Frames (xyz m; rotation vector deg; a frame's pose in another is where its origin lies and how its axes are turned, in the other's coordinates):
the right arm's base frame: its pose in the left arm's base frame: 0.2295 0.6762 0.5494 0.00 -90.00 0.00
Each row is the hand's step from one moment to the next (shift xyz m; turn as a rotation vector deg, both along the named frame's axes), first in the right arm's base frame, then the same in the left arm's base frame.
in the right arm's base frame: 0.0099 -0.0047 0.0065 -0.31 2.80 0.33
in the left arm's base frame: -0.0065 -0.0047 0.0099 -0.33 2.80 -0.31
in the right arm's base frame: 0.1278 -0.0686 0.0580 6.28 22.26 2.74
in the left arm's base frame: -0.0580 -0.0686 0.1278 -2.74 22.26 6.28
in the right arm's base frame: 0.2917 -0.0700 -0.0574 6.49 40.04 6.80
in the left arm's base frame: 0.0574 -0.0700 0.2917 -6.80 40.04 6.49
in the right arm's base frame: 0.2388 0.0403 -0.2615 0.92 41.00 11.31
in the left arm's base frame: 0.2615 0.0403 0.2388 -11.31 41.00 0.92
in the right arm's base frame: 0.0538 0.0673 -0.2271 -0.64 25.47 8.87
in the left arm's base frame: 0.2271 0.0673 0.0538 -8.87 25.47 -0.64
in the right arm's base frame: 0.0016 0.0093 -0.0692 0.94 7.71 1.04
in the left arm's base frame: 0.0692 0.0093 0.0016 -1.04 7.71 0.94
